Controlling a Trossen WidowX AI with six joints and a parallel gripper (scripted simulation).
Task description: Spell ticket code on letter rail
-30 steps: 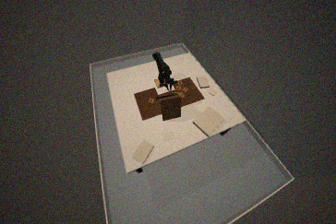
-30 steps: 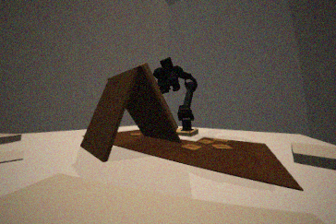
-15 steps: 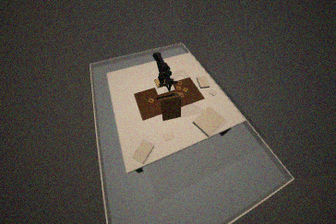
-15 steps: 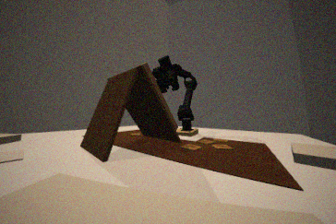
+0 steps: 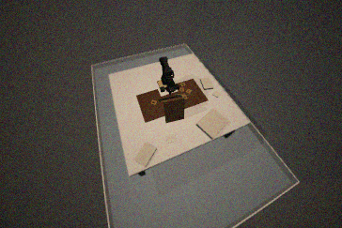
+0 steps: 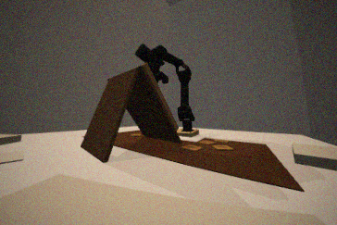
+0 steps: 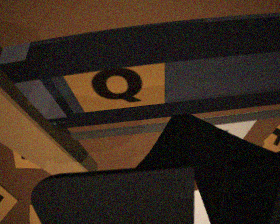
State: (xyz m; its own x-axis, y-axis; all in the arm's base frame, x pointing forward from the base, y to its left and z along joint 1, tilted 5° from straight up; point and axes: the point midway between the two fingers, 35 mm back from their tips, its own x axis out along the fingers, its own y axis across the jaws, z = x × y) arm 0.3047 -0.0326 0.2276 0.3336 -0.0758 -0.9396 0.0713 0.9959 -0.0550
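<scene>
Now: gripper tip 110 mm above the white ticket, 40 mm to the left of it and 40 mm past it. Also, from my gripper tip: pale slip (370 mm ahead, 200 mm below, 110 mm to the right); then brown mat (200 mm below, 130 mm behind, 60 mm to the left).
</scene>
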